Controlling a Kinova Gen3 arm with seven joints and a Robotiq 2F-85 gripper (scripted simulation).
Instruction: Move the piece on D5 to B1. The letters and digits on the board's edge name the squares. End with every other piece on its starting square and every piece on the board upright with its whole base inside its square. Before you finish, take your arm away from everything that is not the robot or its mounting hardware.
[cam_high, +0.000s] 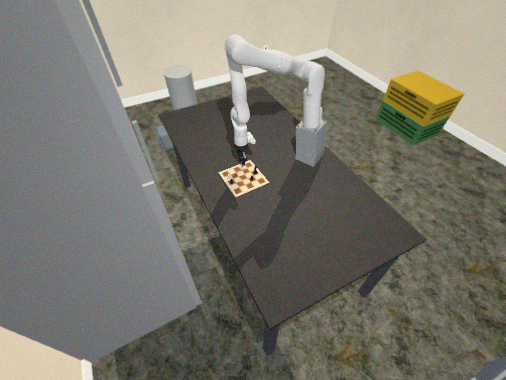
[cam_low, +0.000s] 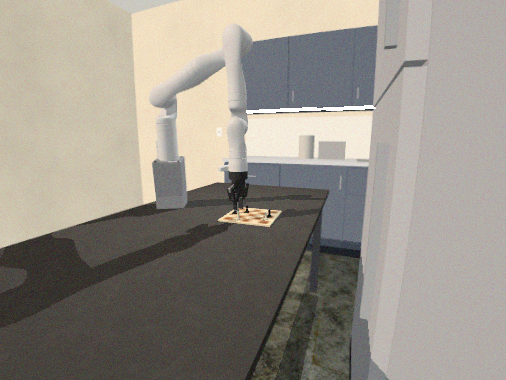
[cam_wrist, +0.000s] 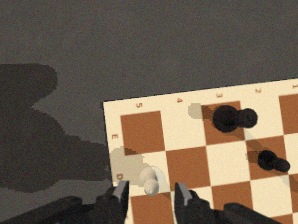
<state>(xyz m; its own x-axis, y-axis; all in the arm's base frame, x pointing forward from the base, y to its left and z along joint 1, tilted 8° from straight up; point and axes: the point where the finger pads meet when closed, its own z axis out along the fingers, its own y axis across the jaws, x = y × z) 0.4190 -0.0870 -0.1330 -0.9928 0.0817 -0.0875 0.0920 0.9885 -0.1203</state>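
My gripper is now 4 cm above the pale white piece. Round my hand: chessboard: 3 cm ahead, 8 cm to the left, 6 cm below; then black piece: 5 cm behind, 7 cm to the left, 3 cm below.
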